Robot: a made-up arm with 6 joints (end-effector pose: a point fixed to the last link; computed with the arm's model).
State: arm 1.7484 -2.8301 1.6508 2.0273 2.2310 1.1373
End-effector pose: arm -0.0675 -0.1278 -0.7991 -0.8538 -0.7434 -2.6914
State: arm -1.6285 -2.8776 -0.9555 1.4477 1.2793 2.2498
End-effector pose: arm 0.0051 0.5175 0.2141 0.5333 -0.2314 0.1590
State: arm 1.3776 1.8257 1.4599 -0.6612 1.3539 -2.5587
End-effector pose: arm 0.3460 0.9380 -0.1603 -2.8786 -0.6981 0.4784
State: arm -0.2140 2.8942 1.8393 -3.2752 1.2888 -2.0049
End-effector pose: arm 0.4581 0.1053 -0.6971 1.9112 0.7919 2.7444
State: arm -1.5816 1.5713 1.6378 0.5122 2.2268 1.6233
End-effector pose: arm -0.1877 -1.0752 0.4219 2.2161 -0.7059 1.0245
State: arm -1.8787 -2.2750 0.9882 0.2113 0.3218 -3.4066
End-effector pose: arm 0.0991 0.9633 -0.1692 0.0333 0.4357 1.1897
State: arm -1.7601 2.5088 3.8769 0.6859 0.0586 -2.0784
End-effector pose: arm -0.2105 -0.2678 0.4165 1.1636 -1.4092 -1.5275
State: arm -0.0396 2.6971 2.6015 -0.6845 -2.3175 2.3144
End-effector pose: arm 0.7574 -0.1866 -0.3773 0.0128 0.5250 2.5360
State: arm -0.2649 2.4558 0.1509 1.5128 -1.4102 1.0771
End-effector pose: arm 0.1153 -0.0434 -0.6705 1.3290 0.0805 -1.9864
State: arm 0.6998 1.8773 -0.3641 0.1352 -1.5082 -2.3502
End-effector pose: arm 0.2764 -0.0290 -0.3213 -0.8931 -0.6011 -2.2779
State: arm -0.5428 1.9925 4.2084 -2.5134 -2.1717 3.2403
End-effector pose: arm 0.3030 0.0081 0.5764 2.2990 1.0218 1.4074
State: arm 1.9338 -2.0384 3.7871 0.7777 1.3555 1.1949
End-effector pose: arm 0.1080 0.1211 -0.0701 -2.0314 -0.5586 2.8751
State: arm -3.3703 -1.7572 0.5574 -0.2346 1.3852 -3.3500
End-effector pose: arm 0.8862 -0.0046 0.6225 0.3926 0.5369 0.0404
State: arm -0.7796 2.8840 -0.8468 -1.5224 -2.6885 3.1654
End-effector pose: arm -0.1539 0.1383 0.2400 1.8716 0.5030 -0.2571
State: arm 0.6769 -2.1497 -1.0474 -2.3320 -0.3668 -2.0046
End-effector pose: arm -0.1431 0.0638 0.4161 -2.7970 -1.2364 1.5895
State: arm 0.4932 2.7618 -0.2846 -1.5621 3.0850 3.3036
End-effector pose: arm -0.3212 -0.1747 -0.0627 1.4229 -0.0945 0.4364
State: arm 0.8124 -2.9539 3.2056 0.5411 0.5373 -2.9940
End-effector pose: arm 0.4396 0.2123 -0.2049 2.4220 -0.3356 1.0954
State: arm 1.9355 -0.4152 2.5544 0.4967 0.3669 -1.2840
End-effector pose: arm 0.4416 -0.6588 0.7773 -2.3525 0.1515 -1.3799
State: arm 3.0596 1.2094 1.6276 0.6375 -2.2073 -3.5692
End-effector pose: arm -0.9378 0.2399 0.8093 1.7990 0.9826 0.9584
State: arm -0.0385 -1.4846 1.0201 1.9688 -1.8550 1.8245
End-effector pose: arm -1.0825 0.1200 0.5094 -0.8317 0.4846 -1.6046
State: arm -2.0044 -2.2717 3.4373 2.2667 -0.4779 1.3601
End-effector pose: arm 0.0612 -0.1759 -0.2268 2.5062 0.2369 -2.3760
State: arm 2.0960 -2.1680 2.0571 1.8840 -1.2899 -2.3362
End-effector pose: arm 0.2123 -0.4905 -0.5892 -1.3087 0.3937 0.6684
